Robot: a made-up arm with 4 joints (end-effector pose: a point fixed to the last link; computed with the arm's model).
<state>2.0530 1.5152 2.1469 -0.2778</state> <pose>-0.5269 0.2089 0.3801 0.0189 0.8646 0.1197 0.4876</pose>
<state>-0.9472 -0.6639 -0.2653 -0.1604</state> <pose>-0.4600 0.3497 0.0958 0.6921 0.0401 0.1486 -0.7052</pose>
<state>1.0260 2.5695 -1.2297 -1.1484</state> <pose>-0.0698 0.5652 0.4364 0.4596 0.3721 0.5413 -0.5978</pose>
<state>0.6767 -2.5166 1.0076 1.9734</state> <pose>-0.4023 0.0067 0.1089 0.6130 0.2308 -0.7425 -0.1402</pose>
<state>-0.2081 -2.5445 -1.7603 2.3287</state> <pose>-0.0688 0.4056 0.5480 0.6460 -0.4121 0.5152 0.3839</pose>
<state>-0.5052 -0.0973 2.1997 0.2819</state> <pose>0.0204 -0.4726 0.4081 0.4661 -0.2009 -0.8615 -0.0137</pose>
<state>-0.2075 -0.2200 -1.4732 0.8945</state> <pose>-0.4940 -0.1285 0.4919 0.5911 0.4416 0.5240 -0.4256</pose>
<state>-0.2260 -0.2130 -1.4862 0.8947</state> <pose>-0.4934 -0.1231 0.4960 0.5843 0.4437 0.5260 -0.4302</pose>
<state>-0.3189 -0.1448 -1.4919 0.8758</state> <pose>-0.4929 -0.1086 0.4976 0.5812 0.4443 0.5266 -0.4329</pose>
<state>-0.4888 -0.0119 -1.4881 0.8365</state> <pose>-0.4913 -0.0863 0.4962 0.5832 0.4428 0.5256 -0.4331</pose>
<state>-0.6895 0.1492 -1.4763 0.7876</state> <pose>-0.4877 -0.0638 0.4922 0.5894 0.4394 0.5231 -0.4311</pose>
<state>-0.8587 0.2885 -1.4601 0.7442</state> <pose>-0.4838 -0.0483 0.4867 0.5979 0.4347 0.5200 -0.4279</pose>
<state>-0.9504 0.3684 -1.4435 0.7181</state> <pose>-0.4819 -0.0426 0.4811 0.6066 0.4302 0.5169 -0.4240</pose>
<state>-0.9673 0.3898 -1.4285 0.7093</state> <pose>-0.4823 -0.0443 0.4761 0.6145 0.4264 0.5141 -0.4198</pose>
